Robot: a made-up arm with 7 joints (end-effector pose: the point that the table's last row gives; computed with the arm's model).
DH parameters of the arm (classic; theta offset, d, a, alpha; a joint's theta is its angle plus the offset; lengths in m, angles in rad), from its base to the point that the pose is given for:
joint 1: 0 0.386 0 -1.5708
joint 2: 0 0 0 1.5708
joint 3: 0 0.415 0.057 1.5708
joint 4: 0 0 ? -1.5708
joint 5: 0 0.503 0 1.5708
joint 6: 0 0 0.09 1.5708
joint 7: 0 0 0 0
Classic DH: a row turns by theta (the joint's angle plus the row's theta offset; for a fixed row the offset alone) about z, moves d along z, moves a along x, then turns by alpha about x.
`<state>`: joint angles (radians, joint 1 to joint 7).
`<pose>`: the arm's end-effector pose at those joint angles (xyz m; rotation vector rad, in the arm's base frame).
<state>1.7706 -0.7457 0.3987 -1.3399 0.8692 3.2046 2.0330</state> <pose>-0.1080 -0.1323 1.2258 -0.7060 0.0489 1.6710</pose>
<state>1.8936 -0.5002 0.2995 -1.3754 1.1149 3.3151 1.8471</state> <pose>-0.1114 0.1017 1.2032 -0.8493 0.3740 1.7306</pose>
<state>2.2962 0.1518 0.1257 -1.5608 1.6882 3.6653 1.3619</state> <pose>-0.3835 0.4512 0.8199 -1.6603 1.0019 1.2208</pose>
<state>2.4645 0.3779 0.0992 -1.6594 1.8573 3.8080 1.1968</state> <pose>-0.4953 0.4200 0.6265 -2.0195 0.9683 0.7900</pose>
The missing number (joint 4, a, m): -0.108
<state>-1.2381 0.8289 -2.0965 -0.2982 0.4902 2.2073 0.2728</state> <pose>0.1783 -0.6831 1.1136 0.6006 -1.0944 0.0699</pose>
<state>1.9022 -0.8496 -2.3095 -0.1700 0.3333 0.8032 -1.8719</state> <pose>0.3384 -0.7029 0.9933 -1.9672 -1.8419 -1.1405</pose>
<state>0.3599 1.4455 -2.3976 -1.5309 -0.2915 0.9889 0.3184</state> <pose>0.5546 -0.2377 0.9195 0.2290 -1.9099 -0.4727</pose>
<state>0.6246 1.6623 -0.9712 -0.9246 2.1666 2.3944 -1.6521</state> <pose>0.8817 0.1247 0.0957 -2.5389 -1.0886 -1.0548</pose>
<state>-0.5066 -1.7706 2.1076 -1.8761 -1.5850 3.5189 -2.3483</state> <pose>-0.0585 0.5115 -0.0283 -2.6658 -0.1844 -1.0601</pose>
